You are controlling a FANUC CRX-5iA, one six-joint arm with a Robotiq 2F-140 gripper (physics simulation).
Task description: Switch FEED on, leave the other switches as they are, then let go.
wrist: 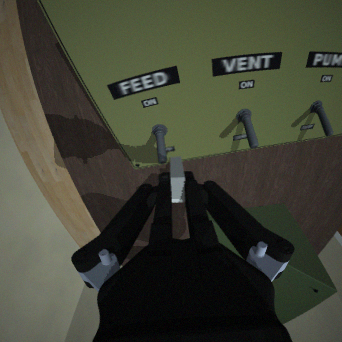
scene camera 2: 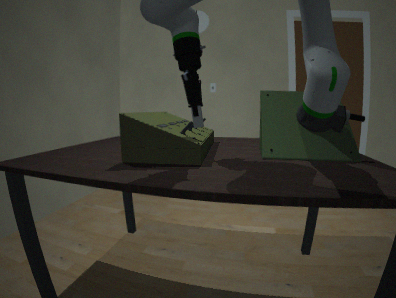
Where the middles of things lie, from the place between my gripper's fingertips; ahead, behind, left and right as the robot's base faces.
My gripper is now 150 mm short of the switch box (scene camera 2: 148,137), 130 mm to the left of it and 30 mm above it.
